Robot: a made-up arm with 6 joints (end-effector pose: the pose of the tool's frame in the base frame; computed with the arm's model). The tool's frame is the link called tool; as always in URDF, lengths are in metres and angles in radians.
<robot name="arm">
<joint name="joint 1" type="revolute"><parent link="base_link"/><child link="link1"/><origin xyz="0 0 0.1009" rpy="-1.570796 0 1.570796"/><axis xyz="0 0 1"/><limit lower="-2.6" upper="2.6"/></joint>
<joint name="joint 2" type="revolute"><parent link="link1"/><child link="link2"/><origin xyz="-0.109 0.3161 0.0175" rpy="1.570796 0 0"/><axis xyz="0 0 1"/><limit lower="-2.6" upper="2.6"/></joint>
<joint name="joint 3" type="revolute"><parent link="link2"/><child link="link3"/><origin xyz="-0.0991 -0.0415 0.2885" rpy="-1.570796 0 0"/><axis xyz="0 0 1"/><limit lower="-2.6" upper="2.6"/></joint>
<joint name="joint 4" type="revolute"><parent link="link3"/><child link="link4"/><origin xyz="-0.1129 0.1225 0.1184" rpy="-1.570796 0 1.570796"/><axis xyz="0 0 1"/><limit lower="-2.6" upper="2.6"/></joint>
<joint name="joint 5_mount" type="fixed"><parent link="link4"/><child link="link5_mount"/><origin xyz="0.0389 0.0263 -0.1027"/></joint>
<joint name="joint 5" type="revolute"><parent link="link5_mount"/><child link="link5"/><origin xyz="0.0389 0.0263 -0.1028"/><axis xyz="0 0 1"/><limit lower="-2.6" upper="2.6"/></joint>
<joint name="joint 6" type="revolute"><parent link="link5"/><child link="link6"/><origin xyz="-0.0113 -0.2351 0.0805" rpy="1.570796 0 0"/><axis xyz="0 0 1"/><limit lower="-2.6" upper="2.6"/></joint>
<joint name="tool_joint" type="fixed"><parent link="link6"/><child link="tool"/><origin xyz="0.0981 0.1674 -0.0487" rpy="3.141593 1.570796 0"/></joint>
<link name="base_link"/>
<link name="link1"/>
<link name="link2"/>
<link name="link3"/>
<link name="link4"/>
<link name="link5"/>
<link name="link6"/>
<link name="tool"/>
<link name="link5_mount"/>
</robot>
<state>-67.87 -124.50 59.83 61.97 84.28 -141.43</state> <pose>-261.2 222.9 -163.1 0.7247 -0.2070 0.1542 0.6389</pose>
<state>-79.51 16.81 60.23 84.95 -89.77 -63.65</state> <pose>-119.0 85.7 -372.7 0.6557 -0.0515 0.0993 0.7467</pose>
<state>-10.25 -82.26 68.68 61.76 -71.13 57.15</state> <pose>-180.5 -1.5 230.6 -0.5824 0.6695 -0.2458 0.3900</pose>
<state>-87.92 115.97 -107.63 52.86 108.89 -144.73</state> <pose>-113.1 -220.6 170.9 -0.4008 0.3396 0.2064 0.8255</pose>
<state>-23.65 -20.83 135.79 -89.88 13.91 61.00</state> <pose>-92.1 -63.1 135.8 0.7011 -0.6797 0.2120 0.0379</pose>
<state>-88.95 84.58 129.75 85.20 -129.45 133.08</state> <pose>-33.8 194.0 1.4 -0.8702 0.1484 -0.4208 0.2088</pose>
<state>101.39 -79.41 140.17 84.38 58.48 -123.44</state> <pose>-301.4 26.7 467.5 -0.3037 0.5916 -0.1822 0.7243</pose>
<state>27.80 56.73 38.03 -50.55 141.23 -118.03</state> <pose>147.5 -413.8 -189.9 0.4196 0.2909 0.8223 0.2514</pose>
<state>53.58 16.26 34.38 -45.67 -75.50 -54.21</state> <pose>-143.2 -130.7 291.8 -0.2586 0.3211 -0.7601 0.5023</pose>
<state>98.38 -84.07 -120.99 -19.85 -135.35 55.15</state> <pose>171.0 -19.0 350.8 -0.5250 0.4223 0.4356 0.5969</pose>
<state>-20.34 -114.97 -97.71 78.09 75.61 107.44</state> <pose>173.0 -272.7 -12.7 -0.0458 -0.2521 0.6680 0.6987</pose>
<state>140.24 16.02 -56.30 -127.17 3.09 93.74</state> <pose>89.5 47.3 305.2 0.3632 -0.9225 -0.1155 0.0610</pose>
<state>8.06 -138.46 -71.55 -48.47 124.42 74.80</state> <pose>331.5 -104.2 -148.0 0.1550 0.1086 0.9403 0.2829</pose>
